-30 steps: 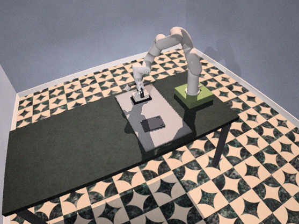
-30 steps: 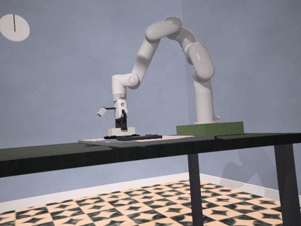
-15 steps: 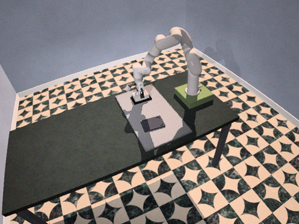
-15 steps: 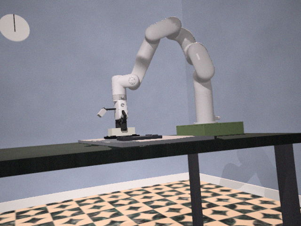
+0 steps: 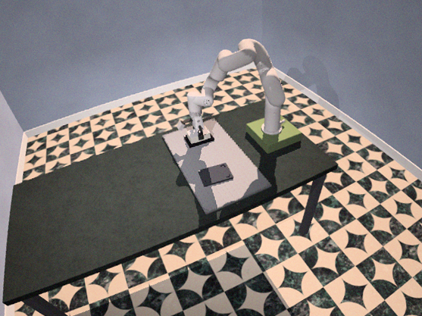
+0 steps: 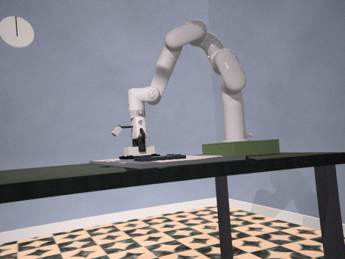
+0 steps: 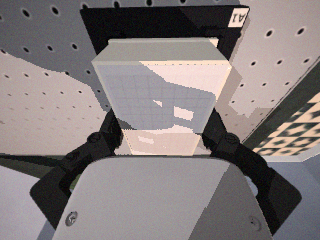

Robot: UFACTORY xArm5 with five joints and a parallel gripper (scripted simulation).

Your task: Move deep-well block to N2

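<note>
The white deep-well block is right at my hand. The rest, counted from my hand: nest N1: 30 mm below; dark nest N2: 90 mm ahead, 330 mm to the left, 30 mm below.
</note>
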